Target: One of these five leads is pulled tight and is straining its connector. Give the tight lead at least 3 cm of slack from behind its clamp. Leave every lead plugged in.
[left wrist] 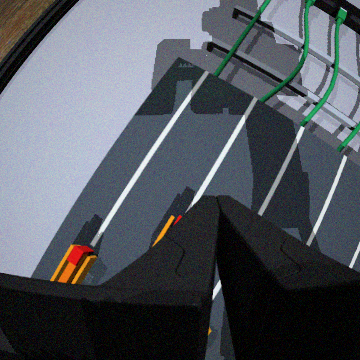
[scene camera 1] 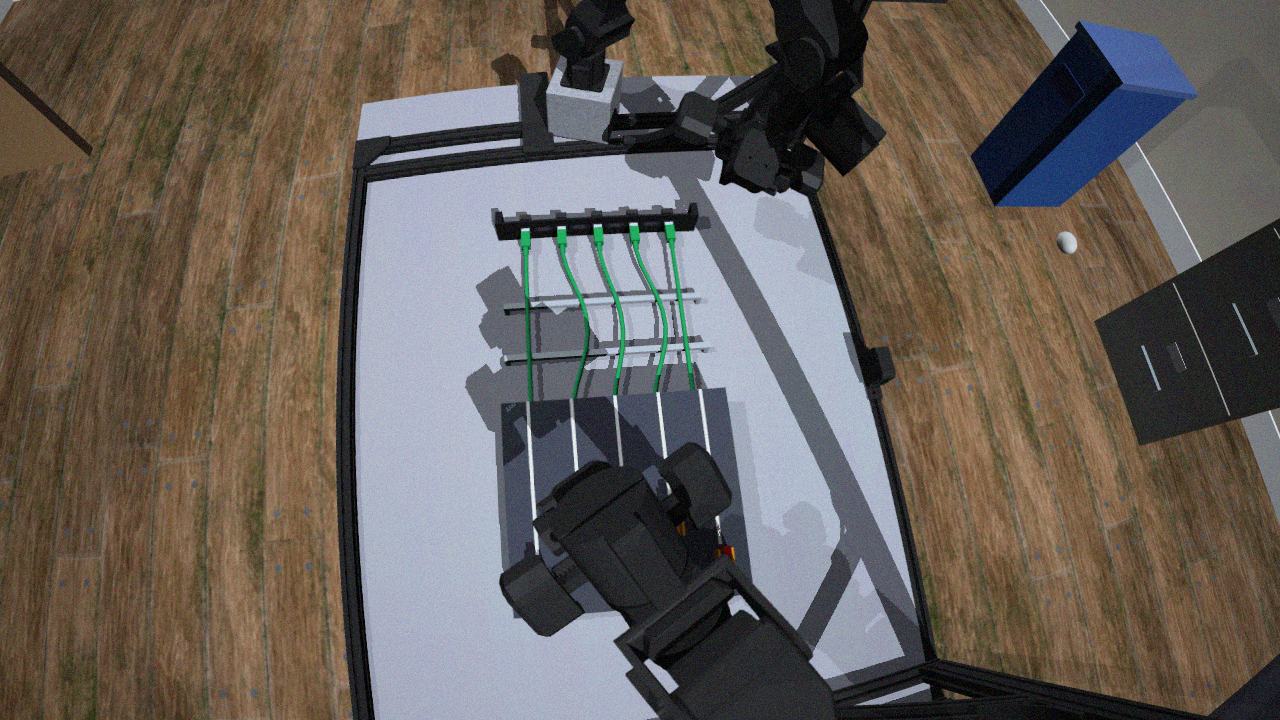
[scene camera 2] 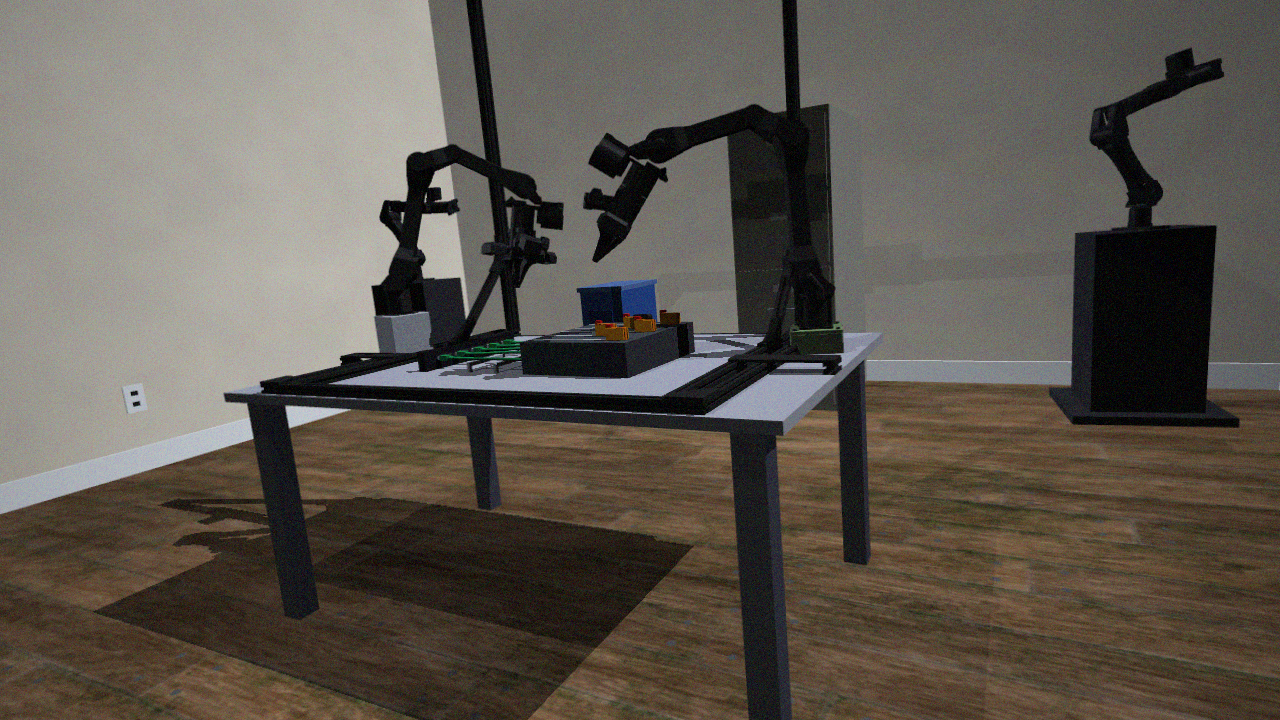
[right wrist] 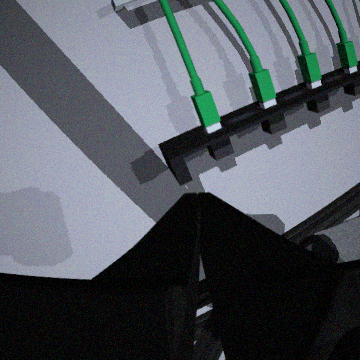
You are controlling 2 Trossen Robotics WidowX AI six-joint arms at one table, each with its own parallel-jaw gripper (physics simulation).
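Places are measured from the left arm's base along level axes (x ahead, y left, z up), in millimetres.
Pixels of known places: left gripper, fingertip midpoint: [left wrist: 213, 208] [scene camera 2: 594, 261]; right gripper, fingertip midpoint: [scene camera 1: 721, 181] [scene camera 2: 517, 287] [right wrist: 196, 205]; left arm's base, origin of the base link: [scene camera 2: 816, 326]; right arm's base, origin of the base link: [scene camera 1: 585, 75] [scene camera 2: 401, 313].
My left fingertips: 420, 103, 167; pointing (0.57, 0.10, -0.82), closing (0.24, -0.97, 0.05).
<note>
Ahead of a thing's pixels: the offset from my left fingertips to its top centre, as dx, dy, dz. "spot": to the spot under its first point.
Five green leads run from a black socket bar [scene camera 1: 499, 225] [right wrist: 172, 148] to a dark box [scene camera 1: 554, 429] [scene camera 2: 572, 358] [left wrist: 150, 125] with white lines on top. In scene camera 1 the leftmost lead @(spot: +276, -22, -187) [scene camera 1: 528, 313] [left wrist: 240, 42] is straight, the rightmost lead @(spot: +203, -217, -186) [scene camera 1: 682, 313] [right wrist: 181, 45] is nearly straight, and the three between bow sideways. All five show plugged in. Orange clamps with red tops @(spot: -49, +87, -130) [scene camera 2: 611, 331] [left wrist: 72, 260] stand on the box. My left gripper [scene camera 2: 597, 259] [left wrist: 213, 208] is shut, empty, above the box. My right gripper [right wrist: 196, 205] is shut, empty, beyond the bar's end.
Two thin pale rails @(spot: +208, -35, -193) [scene camera 1: 554, 356] lie crosswise under the leads. A black frame [scene camera 1: 353, 447] [scene camera 2: 501, 399] edges the table. A grey block [scene camera 1: 581, 111] [scene camera 2: 402, 331] stands behind the bar. A blue cabinet [scene camera 1: 1065, 134] stands on the floor.
</note>
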